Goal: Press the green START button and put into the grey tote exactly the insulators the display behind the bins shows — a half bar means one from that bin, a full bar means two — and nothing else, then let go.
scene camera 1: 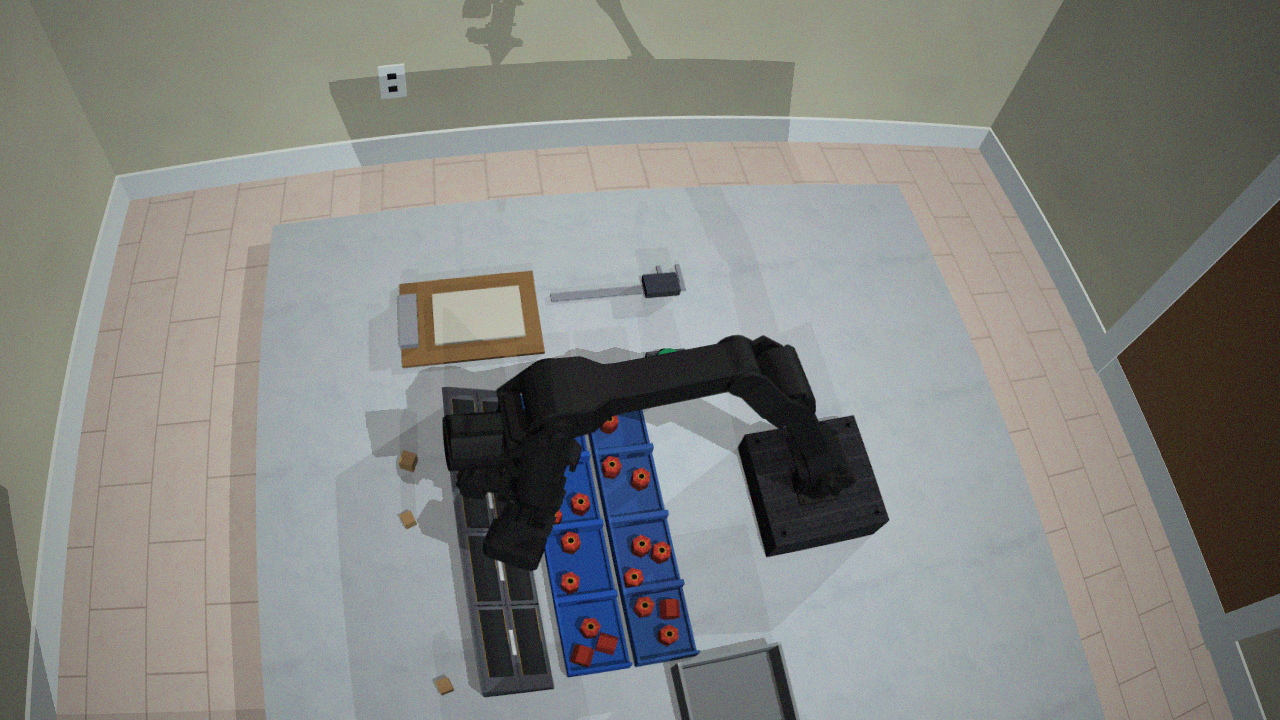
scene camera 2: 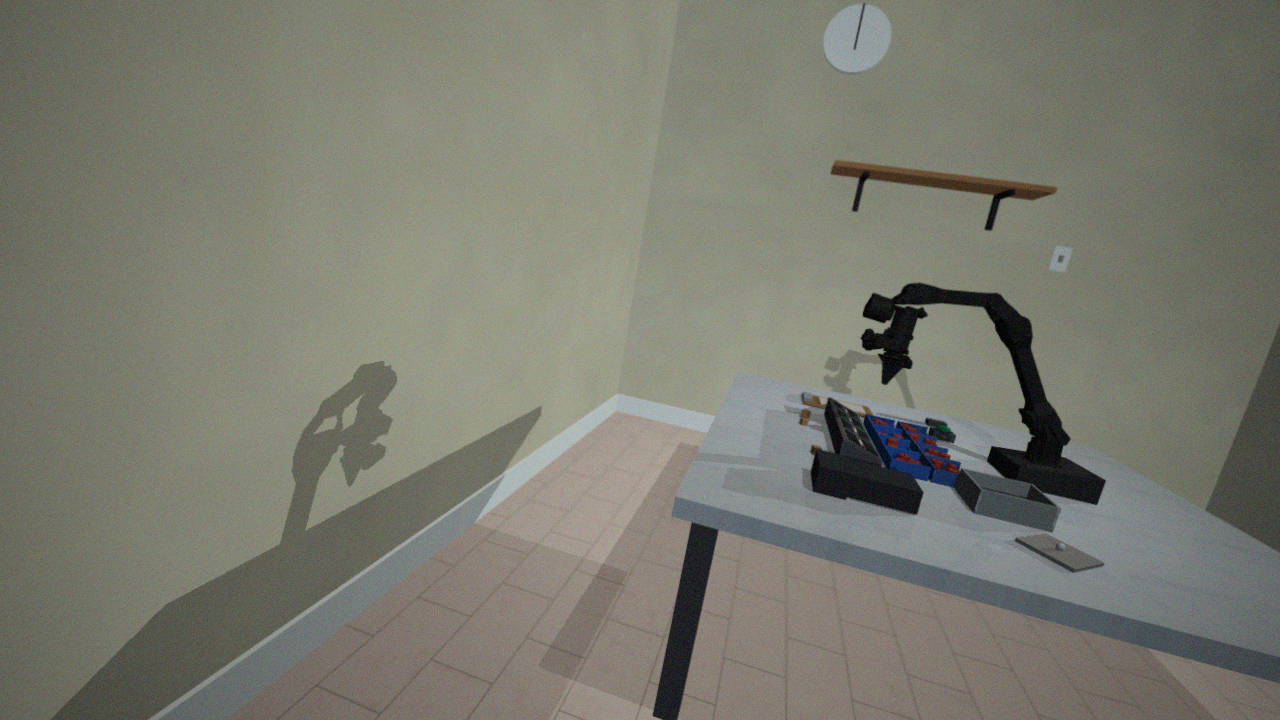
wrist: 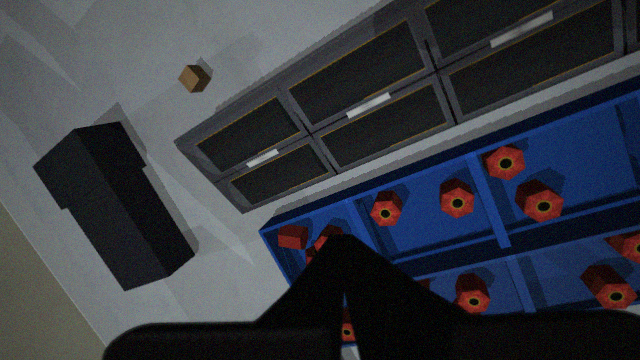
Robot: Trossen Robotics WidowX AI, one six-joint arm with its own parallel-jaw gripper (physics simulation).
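Observation:
My gripper (scene camera 2: 886, 380) (wrist: 340, 245) is shut and empty, high above the bins; the arm hides it in scene camera 1. The green START button (scene camera 1: 666, 351) (scene camera 2: 941, 429) is mostly hidden by the arm in scene camera 1. Two rows of blue bins (scene camera 1: 579, 598) (wrist: 487, 200) hold red hexagonal insulators (scene camera 1: 669, 634) (wrist: 457, 205) and some red blocks (scene camera 1: 669, 608) (wrist: 293, 237). The display (scene camera 1: 471, 605) (wrist: 445, 97) has dark panes with pale strips between them; I cannot make out lit half or full bars. The grey tote (scene camera 1: 781, 671) (scene camera 2: 1011, 512) shows a bare floor where visible.
A long black box (scene camera 2: 863, 483) (wrist: 125, 215) stands past the display's end. Small brown cubes (scene camera 1: 408, 460) (wrist: 194, 78) lie behind the display. A clipboard (scene camera 1: 534, 313) and a caliper-like tool (scene camera 1: 662, 284) lie beyond the arm. A flat plate with a knob (scene camera 2: 1042, 548) lies near the tote.

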